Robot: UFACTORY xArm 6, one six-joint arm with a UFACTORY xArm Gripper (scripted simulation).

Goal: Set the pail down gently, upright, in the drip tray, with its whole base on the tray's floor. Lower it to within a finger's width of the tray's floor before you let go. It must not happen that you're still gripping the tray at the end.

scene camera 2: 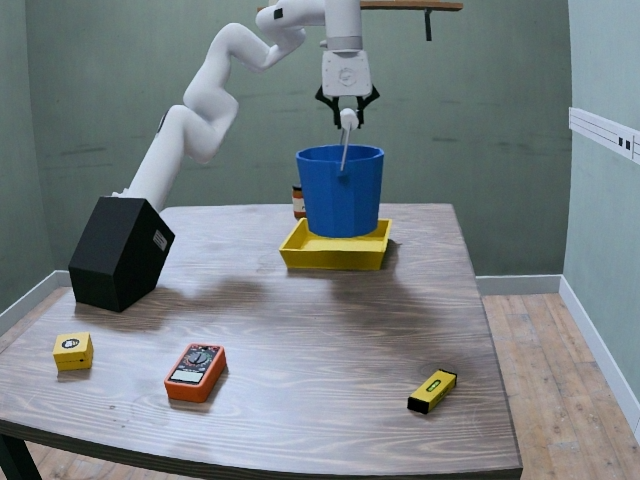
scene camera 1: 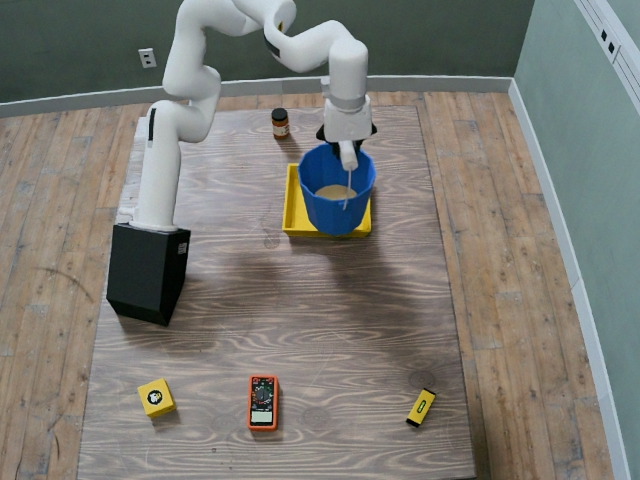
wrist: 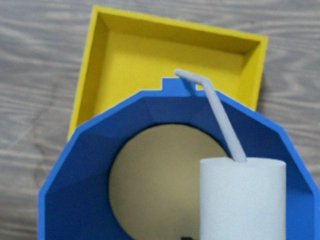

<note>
I see a blue pail (scene camera 2: pixel 336 206), a yellow drip tray (scene camera 2: pixel 302 249) and a yellow level (scene camera 2: pixel 434 389).
The blue pail also shows in scene camera 1 (scene camera 1: pixel 321 174). The yellow drip tray shows as well in scene camera 1 (scene camera 1: pixel 295 220) and in the wrist view (wrist: pixel 124 54). The wrist view misses the yellow level: it is out of frame.
</note>
